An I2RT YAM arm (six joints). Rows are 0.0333 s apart.
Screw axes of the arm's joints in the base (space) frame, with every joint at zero. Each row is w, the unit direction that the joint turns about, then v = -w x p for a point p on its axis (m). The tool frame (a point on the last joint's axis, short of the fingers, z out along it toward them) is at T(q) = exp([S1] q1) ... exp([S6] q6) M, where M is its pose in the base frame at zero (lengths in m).
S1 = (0, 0, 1, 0, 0, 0)
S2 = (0, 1, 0, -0.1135, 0, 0.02)
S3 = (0, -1, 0, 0.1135, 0, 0.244)
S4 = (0, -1, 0, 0.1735, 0, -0.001)
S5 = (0, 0, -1, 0, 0.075, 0)
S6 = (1, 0, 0, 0, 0.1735, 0)
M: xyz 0.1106 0 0.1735 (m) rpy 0 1.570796 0 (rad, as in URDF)
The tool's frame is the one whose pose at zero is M.
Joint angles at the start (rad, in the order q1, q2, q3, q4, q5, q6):
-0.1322, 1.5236, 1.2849, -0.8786, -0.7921, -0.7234
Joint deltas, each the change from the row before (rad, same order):
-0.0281, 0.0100, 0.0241, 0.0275, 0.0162, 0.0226
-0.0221, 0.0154, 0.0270, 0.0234, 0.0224, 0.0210
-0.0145, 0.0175, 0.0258, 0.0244, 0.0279, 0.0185
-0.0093, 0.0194, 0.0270, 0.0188, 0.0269, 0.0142
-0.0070, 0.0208, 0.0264, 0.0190, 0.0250, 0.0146
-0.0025, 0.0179, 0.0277, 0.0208, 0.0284, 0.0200
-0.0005, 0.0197, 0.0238, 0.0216, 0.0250, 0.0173
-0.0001, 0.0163, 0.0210, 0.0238, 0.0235, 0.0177
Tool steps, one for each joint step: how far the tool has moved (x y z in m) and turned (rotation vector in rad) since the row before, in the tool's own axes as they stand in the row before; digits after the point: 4 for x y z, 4 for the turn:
-0.0030, -0.0097, -0.0076, 0.0528, -0.0167, 0.0109
-0.0033, -0.0098, -0.0054, 0.0502, -0.0086, 0.0107
-0.0036, -0.0091, -0.0028, 0.0480, -0.0035, 0.0056
-0.0039, -0.0082, -0.0012, 0.0406, -0.0005, 0.0029
-0.0038, -0.0079, 0.0000, 0.0368, -0.0009, 0.0035
-0.0053, -0.0066, 0.0001, 0.0391, -0.0032, 0.0028
-0.0044, -0.0062, 0.0019, 0.0327, -0.0029, 0.0024
-0.0045, -0.0054, 0.0015, 0.0326, -0.0065, 0.0015

